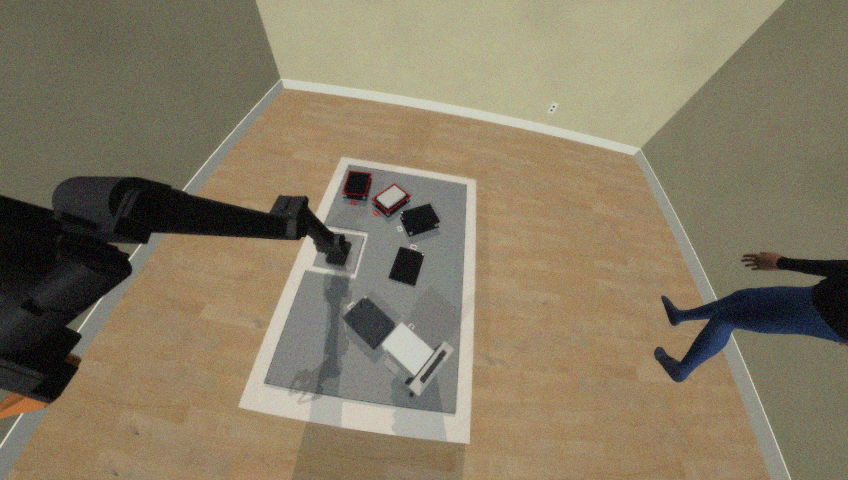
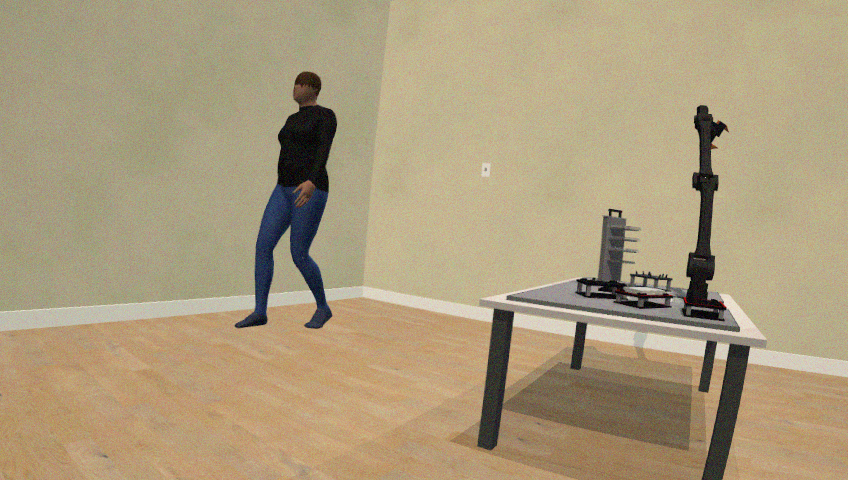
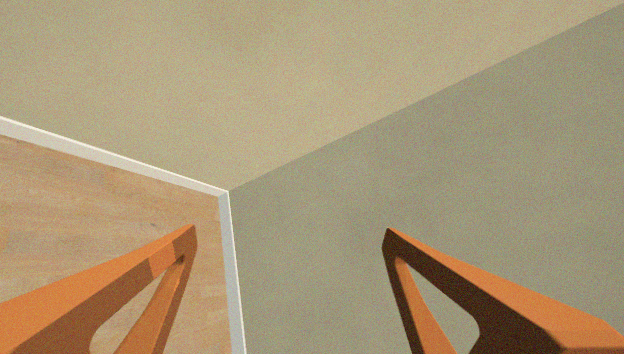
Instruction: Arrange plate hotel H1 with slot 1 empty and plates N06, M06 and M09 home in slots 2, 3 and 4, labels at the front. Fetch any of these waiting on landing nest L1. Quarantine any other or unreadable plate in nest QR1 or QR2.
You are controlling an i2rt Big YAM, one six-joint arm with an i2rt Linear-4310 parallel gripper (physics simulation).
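Where they show: gripper, fingertip midpoint: (image 2: 722,139) (image 3: 294,236); arm's base, link origin: (image 1: 338,252).
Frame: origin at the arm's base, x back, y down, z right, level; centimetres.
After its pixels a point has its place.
The plate hotel (image 1: 429,368) @[x -44.7, y -36.6, z 41.4 cm] (image 2: 611,249) stands upright at one end of the table, its stacked shelves jutting from one side. Whether plates fill its slots cannot be told. A white plate (image 1: 391,196) @[x -16.2, y -6.0, z -34.2 cm] (image 2: 648,290) @[x -14.1, y -6.1, z -39.3 cm] lies on one red-rimmed nest (image 1: 380,206) @[x -12.3, y -4.7, z -27.5 cm]; its label is unreadable. The other red-rimmed nest (image 1: 357,184) (image 2: 703,308), in the table corner, shows a black top. Black nests (image 1: 420,220) @[x -33.4, y -5.6, z -23.6 cm] (image 1: 406,265) @[x -31.8, y -1.9, z -0.4 cm] and a dark grey one (image 1: 370,322) @[x -23.7, y -6.6, z 28.2 cm] stand between these and the hotel. Nest tags are too small to read. My gripper (image 2: 720,137) @[x 5.7, y -77.0, z 58.4 cm] (image 3: 294,236) @[x 5.7, y -77.0, z 58.4 cm] is open and empty, high above the table.
The arm (image 1: 214,212) @[x -4.5, y -71.5, z 29.8 cm] (image 2: 705,217) @[x 0.3, y -33.4, z 4.6 cm] rises from its base at one long edge of the table (image 1: 470,297) @[x -62.9, y 0.6, z 7.2 cm] (image 2: 498,304) @[x -54.0, y 1.4, z -66.3 cm]. A grey mat (image 1: 297,350) @[x 1.0, y -0.7, z 43.4 cm] covers most of the tabletop. A person (image 1: 767,303) (image 2: 304,148) stands on the floor away from the table.
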